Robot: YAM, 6 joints.
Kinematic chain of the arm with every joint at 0, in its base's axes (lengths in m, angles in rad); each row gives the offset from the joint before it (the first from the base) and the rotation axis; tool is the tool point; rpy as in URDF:
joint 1: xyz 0 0 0.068 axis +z
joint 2: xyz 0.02 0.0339 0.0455 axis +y
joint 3: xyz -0.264 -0.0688 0 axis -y
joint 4: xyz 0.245 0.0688 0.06 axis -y
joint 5: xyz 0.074 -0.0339 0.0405 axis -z
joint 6: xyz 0.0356 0 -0.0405 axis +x
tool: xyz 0 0 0 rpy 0 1.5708 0
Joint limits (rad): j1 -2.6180..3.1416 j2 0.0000..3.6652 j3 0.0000..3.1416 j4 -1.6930..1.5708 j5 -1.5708..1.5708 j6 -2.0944..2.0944
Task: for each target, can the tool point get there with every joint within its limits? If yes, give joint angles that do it. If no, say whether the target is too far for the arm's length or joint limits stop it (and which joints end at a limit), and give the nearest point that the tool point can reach.
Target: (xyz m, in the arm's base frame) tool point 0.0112 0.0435 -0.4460
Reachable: no: joint limits stop it (at a limit: joint 2) | nearest point 0.0232 0.0900 -0.3452 | short by 0.112 m
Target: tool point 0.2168 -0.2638 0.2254
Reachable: yes | joints -0.8586 1.7340 1.3176 -0.8732 0.2361 -1.7692
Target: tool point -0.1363 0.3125 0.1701
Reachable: yes | joints 2.0455 1.6921 0.8695 0.1131 0.6503 -1.2563
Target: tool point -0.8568 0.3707 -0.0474
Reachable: no: too far | nearest point -0.5840 0.2527 0.0049 | short by 0.302 m
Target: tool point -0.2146 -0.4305 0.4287
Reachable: yes | joints 1.0372 0.3648 2.5603 0.1929 1.2909 -0.3496
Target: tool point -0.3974 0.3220 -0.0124
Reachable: yes | joints 2.5224 2.7502 1.8941 -0.2499 1.0894 -0.6587
